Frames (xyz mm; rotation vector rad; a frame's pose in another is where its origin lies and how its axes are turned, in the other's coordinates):
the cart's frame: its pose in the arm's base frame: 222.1 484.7 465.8 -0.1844 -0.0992 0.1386
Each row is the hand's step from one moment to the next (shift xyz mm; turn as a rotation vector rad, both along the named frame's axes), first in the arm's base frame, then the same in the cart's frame.
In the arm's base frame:
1: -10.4 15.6 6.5 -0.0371 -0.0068 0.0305
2: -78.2 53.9 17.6 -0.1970 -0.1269 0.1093
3: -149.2 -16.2 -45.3 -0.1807 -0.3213 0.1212
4: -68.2 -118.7 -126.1 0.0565 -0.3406 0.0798
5: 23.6 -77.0 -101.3 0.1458 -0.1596 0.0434
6: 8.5 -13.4 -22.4 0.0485 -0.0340 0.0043
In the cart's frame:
1: -7.4 15.3 10.3 -0.0350 -0.0076 0.0328
2: -67.7 59.2 35.4 -0.2034 -0.1190 0.1065
3: -153.3 11.9 -30.6 -0.2147 -0.3126 0.0822
4: -95.3 -83.0 -136.6 0.0127 -0.3539 0.0120
5: 3.3 -58.8 -115.2 0.1241 -0.1823 -0.0017
6: 4.5 -9.9 -25.2 0.0432 -0.0401 -0.0071

